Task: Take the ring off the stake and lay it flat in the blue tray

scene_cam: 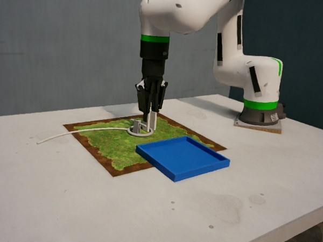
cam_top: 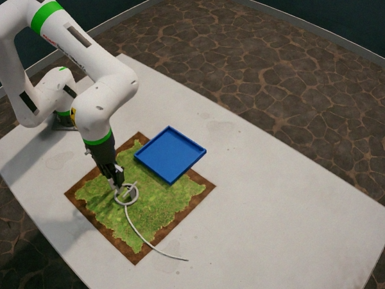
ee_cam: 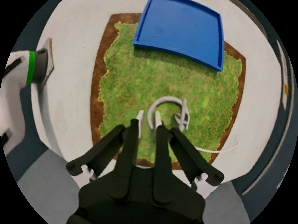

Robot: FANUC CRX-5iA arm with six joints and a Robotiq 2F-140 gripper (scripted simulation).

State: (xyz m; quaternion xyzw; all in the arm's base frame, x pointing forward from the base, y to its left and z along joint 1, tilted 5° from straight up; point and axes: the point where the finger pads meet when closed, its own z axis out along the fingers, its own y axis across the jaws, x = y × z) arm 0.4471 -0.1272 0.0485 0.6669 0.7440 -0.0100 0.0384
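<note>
The grey stake is 6 cm ahead of my hand, 2 cm to the left of it and 1 cm below it. From my hand the other things lie so: blue tray: 5 cm ahead, 23 cm to the left, 3 cm below; then square green grass mat: 6 cm ahead, 4 cm to the left, 5 cm below.
</note>
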